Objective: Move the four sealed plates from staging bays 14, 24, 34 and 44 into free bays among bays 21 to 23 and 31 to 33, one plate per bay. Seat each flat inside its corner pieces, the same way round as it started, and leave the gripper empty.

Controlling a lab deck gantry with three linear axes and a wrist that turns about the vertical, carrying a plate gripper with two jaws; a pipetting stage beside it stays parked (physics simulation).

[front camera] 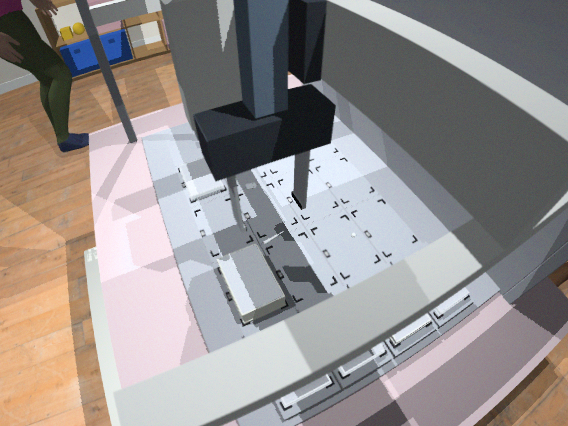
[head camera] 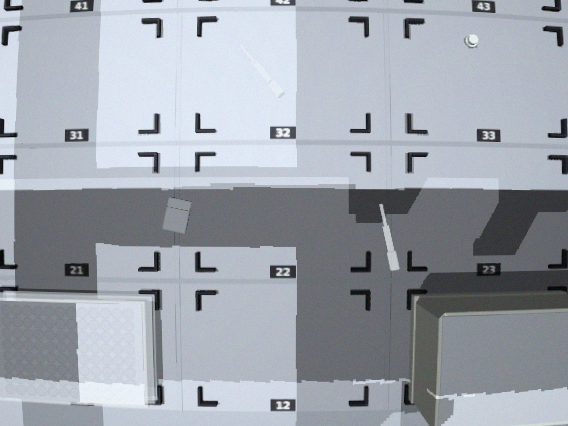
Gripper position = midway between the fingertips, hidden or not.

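Observation:
Gripper [front camera: 270, 212]. Box [head camera: 493, 351], [front camera: 254, 289]. Bay 21 [head camera: 104, 206]. Bay 23 [head camera: 460, 206]. Bay 31 [head camera: 110, 74]. Bay 32 [head camera: 332, 75], [front camera: 320, 202]. Bay 33 [head camera: 505, 82], [front camera: 355, 256].

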